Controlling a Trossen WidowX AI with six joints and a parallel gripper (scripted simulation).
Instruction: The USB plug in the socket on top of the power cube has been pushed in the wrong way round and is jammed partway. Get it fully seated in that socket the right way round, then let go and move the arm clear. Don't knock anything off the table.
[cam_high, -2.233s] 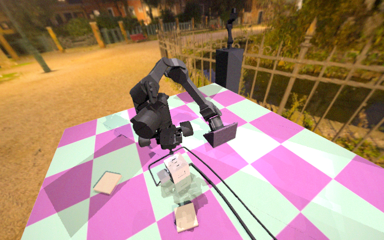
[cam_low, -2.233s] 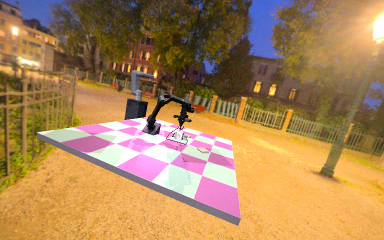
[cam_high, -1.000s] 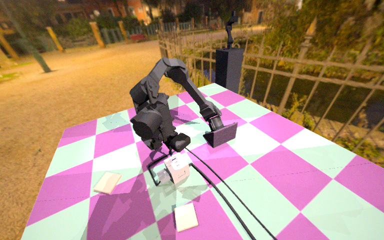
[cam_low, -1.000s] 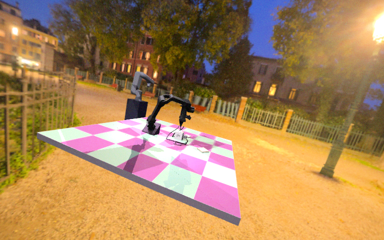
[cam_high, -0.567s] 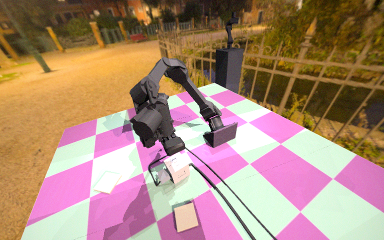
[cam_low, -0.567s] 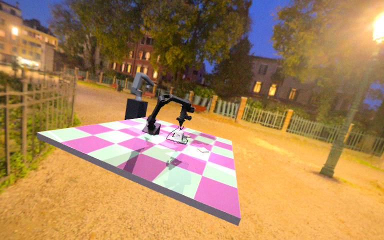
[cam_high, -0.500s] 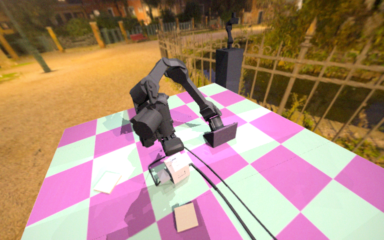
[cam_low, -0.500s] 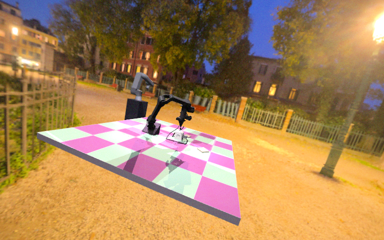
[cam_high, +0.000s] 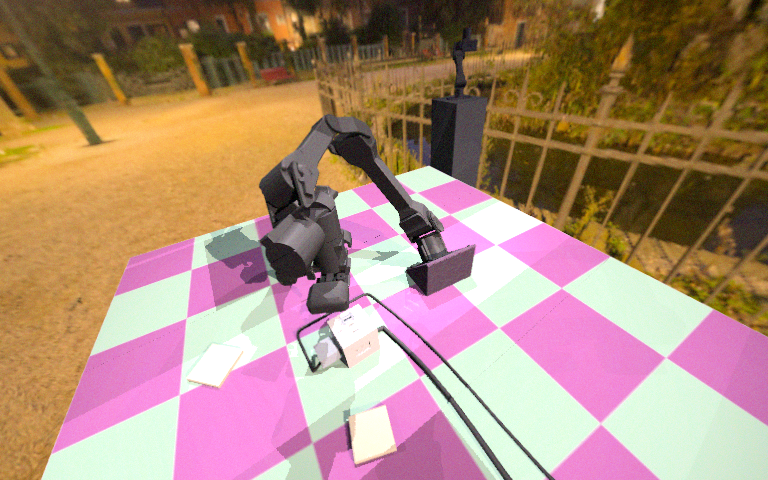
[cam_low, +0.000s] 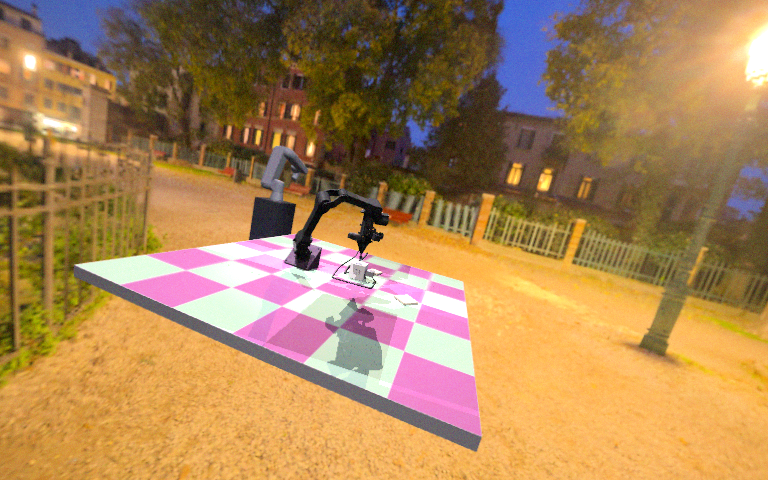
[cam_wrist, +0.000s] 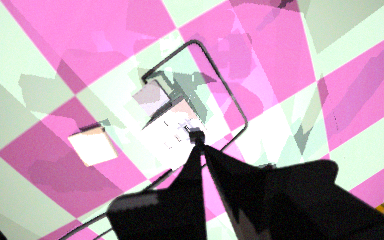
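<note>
The dark USB plug is 2 cm below my gripper tip.
</note>
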